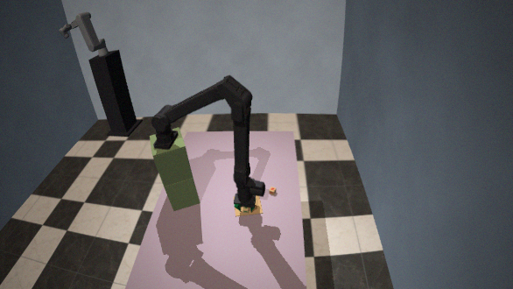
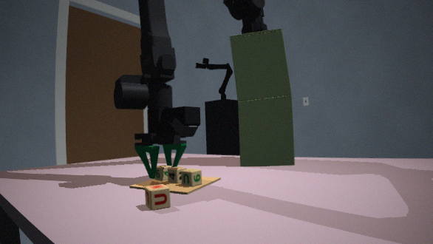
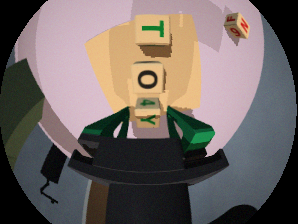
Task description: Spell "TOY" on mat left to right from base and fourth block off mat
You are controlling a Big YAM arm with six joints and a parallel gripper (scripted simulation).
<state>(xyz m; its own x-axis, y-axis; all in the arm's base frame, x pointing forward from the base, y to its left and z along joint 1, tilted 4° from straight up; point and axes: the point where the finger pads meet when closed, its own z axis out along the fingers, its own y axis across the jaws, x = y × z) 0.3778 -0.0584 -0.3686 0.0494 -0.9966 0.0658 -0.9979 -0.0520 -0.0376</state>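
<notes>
Now: hand right at the letter block. From my hand the other things lie so: tan mat (50 mm to the left, 20 mm below); then black-lettered block (50 mm to the left).
</notes>
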